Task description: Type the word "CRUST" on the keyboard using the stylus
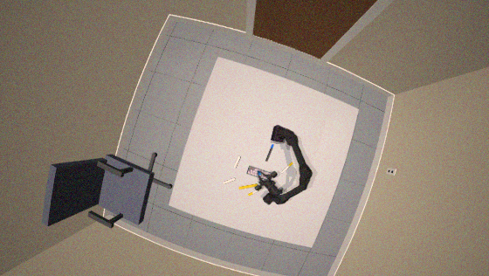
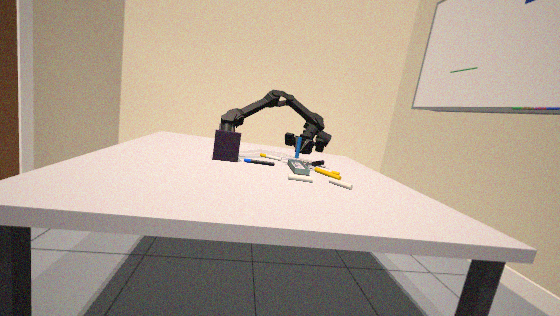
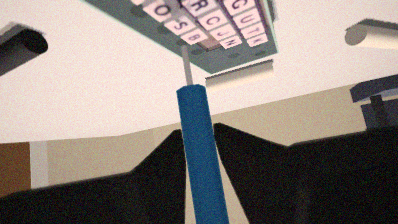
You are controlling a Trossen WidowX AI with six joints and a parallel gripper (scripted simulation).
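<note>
My gripper tip is 15 cm short of the yellow pen, 2 cm to the left of it and 7 cm above it. Round my gripper tip: stylus tip (5 cm below); then blue-and-black pen (19 cm behind, 4 cm to the left, 8 cm below); then blue stylus (1 cm below).
</note>
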